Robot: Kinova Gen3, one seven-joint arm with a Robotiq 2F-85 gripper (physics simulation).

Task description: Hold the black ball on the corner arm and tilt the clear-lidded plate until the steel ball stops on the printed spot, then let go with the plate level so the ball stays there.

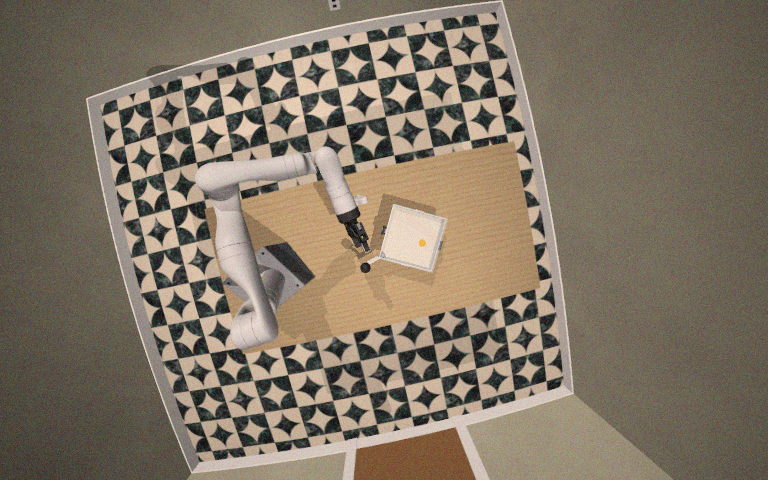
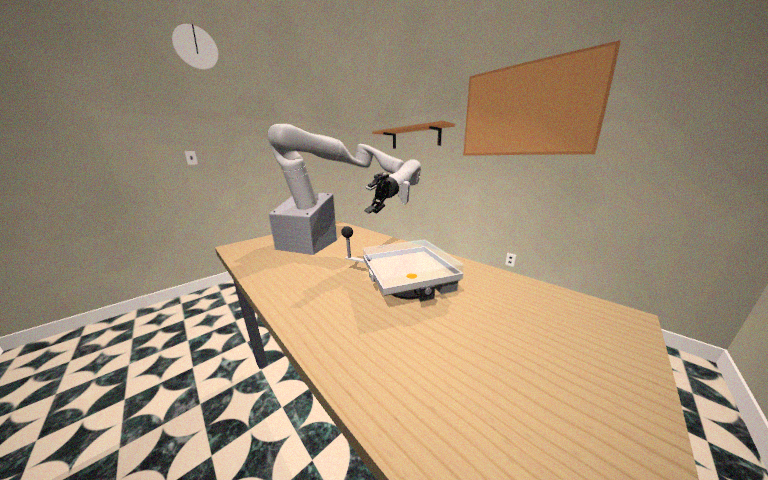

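Observation:
A square white plate [image 1: 402,256] [image 2: 420,281] with a clear lid sits on a low pivot base on the wooden table. An orange printed spot [image 1: 421,242] [image 2: 412,275] lies on its floor. I cannot make out the steel ball. A black ball [image 1: 364,267] [image 2: 346,231] stands on a thin post at the end of the plate's corner arm. My gripper [image 1: 364,247] [image 2: 374,209] is open and empty. It hangs in the air above and a little aside of the black ball, not touching it.
The arm's grey base block [image 2: 302,228] [image 1: 283,263] stands on the table [image 2: 477,361] behind the plate. A wall shelf [image 2: 415,128] and an orange board [image 2: 536,103] hang on the back wall.

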